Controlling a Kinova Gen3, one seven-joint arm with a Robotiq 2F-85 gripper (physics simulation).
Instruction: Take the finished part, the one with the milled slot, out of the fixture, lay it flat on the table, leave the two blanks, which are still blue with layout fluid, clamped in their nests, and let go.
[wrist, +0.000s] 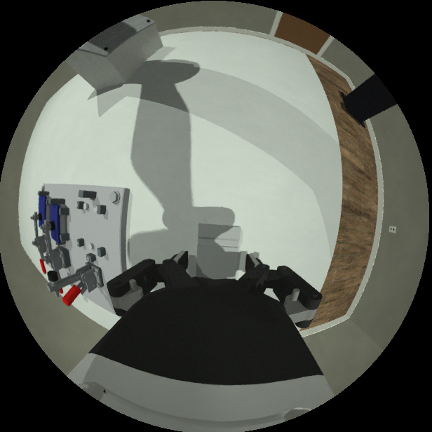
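Observation:
The finished part (218, 257), a plain grey block with a slot line across its far portion, lies flat on the pale table (270, 210) at the lower middle. My gripper (216, 260) is open, with one finger on each side of the part and a gap visible at both sides. The near end of the part is hidden by the gripper body. Two blue blanks, one (42, 210) at the outer side and one (55, 222) beside it, sit in their nests on the fixture plate (112, 225) at the left, with clamp arms over them. The nest nearest me holds no part.
A toggle clamp (90, 277) with a red handle (71, 295) stands at the fixture's near end. A grey metal box (122, 52) stands at the far left. A wooden strip (357, 200) runs along the right side, with a black object (370, 98) at its far end.

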